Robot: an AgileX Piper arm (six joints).
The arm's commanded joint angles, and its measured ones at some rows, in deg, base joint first. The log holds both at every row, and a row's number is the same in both.
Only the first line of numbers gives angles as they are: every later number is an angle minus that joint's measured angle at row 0.
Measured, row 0:
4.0 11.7 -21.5 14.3 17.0 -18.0
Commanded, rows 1 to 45:
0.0 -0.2 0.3 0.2 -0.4 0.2
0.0 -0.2 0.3 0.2 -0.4 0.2
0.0 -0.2 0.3 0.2 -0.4 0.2
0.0 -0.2 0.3 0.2 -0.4 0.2
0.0 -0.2 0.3 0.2 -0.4 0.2
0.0 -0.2 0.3 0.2 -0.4 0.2
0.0 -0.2 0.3 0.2 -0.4 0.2
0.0 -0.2 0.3 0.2 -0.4 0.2
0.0 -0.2 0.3 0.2 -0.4 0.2
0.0 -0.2 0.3 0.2 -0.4 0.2
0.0 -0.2 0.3 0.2 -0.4 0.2
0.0 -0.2 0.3 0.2 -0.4 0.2
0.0 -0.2 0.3 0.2 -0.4 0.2
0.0 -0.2 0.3 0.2 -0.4 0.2
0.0 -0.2 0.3 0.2 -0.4 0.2
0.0 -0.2 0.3 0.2 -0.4 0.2
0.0 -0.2 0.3 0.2 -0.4 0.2
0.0 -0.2 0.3 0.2 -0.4 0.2
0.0 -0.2 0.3 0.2 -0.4 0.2
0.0 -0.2 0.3 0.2 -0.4 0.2
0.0 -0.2 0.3 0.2 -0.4 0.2
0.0 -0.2 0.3 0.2 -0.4 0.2
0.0 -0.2 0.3 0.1 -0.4 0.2
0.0 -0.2 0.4 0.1 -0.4 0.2
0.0 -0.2 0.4 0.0 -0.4 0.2
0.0 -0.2 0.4 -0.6 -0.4 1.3
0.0 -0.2 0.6 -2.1 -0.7 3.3
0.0 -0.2 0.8 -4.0 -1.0 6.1
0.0 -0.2 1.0 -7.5 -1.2 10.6
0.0 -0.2 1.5 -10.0 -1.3 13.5
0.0 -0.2 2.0 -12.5 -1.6 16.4
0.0 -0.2 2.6 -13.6 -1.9 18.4
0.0 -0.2 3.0 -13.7 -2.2 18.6
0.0 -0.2 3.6 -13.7 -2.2 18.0
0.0 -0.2 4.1 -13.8 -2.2 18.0
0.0 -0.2 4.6 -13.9 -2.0 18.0
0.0 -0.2 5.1 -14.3 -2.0 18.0
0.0 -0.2 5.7 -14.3 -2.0 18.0
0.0 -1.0 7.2 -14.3 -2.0 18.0
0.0 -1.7 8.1 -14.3 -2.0 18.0
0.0 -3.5 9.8 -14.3 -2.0 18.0
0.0 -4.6 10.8 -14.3 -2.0 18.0
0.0 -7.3 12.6 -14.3 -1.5 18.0
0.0 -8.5 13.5 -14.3 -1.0 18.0
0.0 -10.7 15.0 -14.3 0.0 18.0
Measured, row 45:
0.0 -5.5 11.2 -13.7 -1.2 18.0
